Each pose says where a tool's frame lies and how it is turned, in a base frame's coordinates. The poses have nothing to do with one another.
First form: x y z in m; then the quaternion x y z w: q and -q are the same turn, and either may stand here.
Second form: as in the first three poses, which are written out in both.
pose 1, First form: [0.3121 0.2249 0.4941 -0.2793 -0.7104 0.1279 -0.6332]
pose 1, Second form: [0.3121 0.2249 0.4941 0.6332 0.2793 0.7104 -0.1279]
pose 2, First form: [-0.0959 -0.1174 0.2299 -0.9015 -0.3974 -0.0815 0.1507]
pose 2, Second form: [-0.0959 -0.1174 0.2299 0.1507 -0.9015 -0.3974 -0.0815]
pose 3, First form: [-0.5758 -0.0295 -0.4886 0.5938 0.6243 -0.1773 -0.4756]
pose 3, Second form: [-0.5758 -0.0295 -0.4886 0.4756 -0.5938 -0.6243 0.1773]
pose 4, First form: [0.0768 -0.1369 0.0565 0.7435 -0.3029 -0.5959 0.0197]
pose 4, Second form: [0.0768 -0.1369 0.0565 0.0197 0.7435 -0.3029 -0.5959]
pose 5, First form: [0.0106 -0.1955 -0.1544 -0.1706 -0.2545 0.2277 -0.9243]
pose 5, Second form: [0.0106 -0.1955 -0.1544 0.9243 0.1706 0.2545 -0.2277]
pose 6, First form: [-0.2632 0.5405 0.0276 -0.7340 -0.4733 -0.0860 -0.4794]
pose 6, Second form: [-0.2632 0.5405 0.0276 0.4794 0.7340 0.4733 0.0860]
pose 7, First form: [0.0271 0.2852 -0.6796 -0.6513 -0.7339 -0.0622 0.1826]
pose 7, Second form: [0.0271 0.2852 -0.6796 0.1826 -0.6513 -0.7339 -0.0622]
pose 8, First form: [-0.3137 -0.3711 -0.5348 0.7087 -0.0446 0.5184 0.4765]
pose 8, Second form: [-0.3137 -0.3711 -0.5348 0.4765 0.7087 -0.0446 0.5184]
